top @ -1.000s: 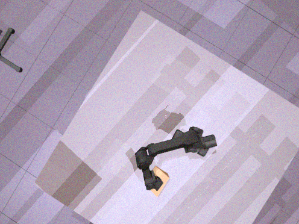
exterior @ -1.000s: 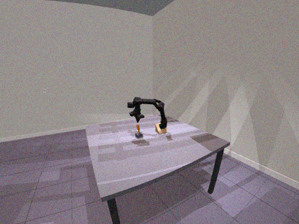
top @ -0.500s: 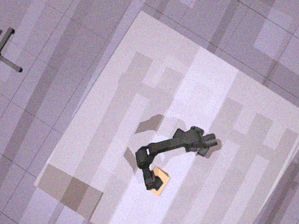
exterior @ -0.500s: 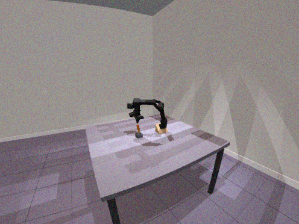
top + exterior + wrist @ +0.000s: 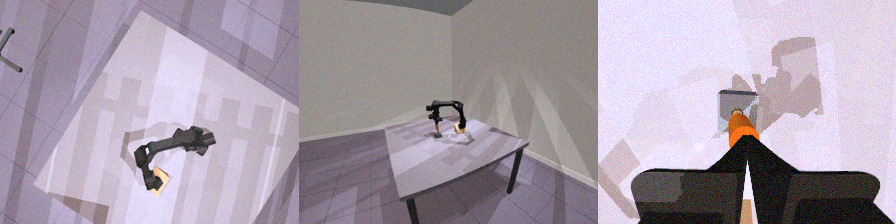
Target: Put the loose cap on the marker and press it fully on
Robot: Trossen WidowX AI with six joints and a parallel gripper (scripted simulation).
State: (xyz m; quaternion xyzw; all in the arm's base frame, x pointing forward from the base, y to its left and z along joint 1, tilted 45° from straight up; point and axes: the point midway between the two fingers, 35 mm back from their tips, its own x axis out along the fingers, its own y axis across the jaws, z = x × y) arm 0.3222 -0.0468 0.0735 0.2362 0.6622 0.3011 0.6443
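Now: gripper tip 2 cm above the orange cap. Also, from my gripper tip: grey holder block: 12 cm below, 1 cm to the left, 1 cm behind.
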